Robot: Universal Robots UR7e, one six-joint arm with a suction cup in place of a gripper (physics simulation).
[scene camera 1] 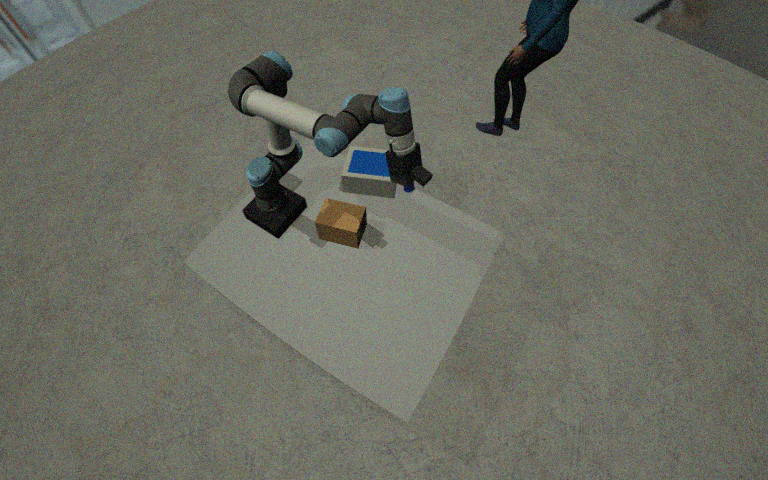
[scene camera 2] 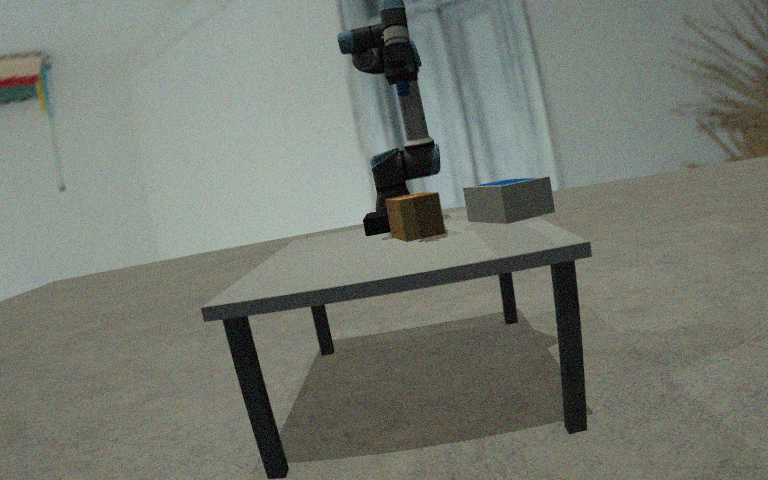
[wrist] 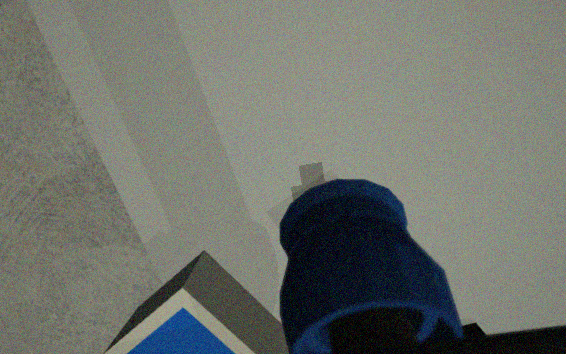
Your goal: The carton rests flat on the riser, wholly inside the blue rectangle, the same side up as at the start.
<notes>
My suction cup [wrist: 348, 249] carries nothing. A brown carton [scene camera 2: 415, 216] rests on the table.
The brown carton shows as well in scene camera 1 [scene camera 1: 339, 222].
</notes>
